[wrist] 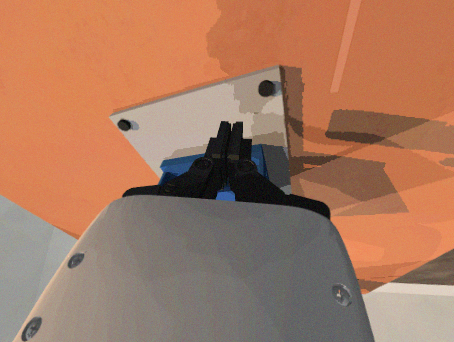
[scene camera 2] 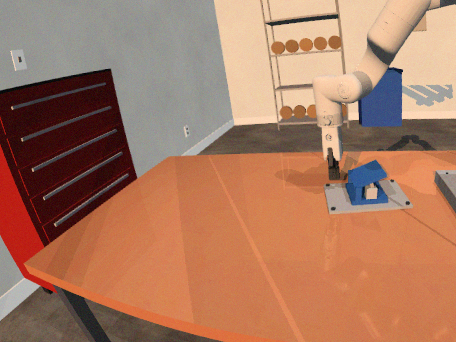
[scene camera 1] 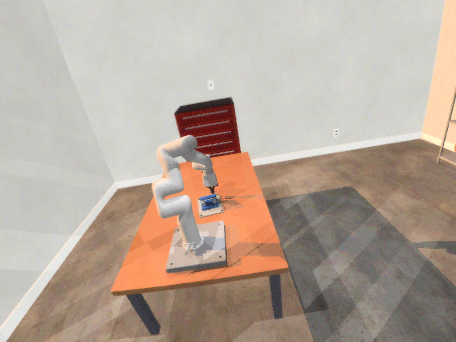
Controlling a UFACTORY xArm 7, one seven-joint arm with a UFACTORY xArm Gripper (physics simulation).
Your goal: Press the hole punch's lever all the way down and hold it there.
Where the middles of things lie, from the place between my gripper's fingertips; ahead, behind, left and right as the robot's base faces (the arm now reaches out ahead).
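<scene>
There's a blue hole punch (scene camera 2: pixel 363 188), and my gripper is 2 cm to the right of it, 10 cm past it and 1 cm below it. The light grey plate (scene camera 2: pixel 338 201), measured from my hand, is 2 cm to the left, 10 cm behind and 4 cm below.
</scene>
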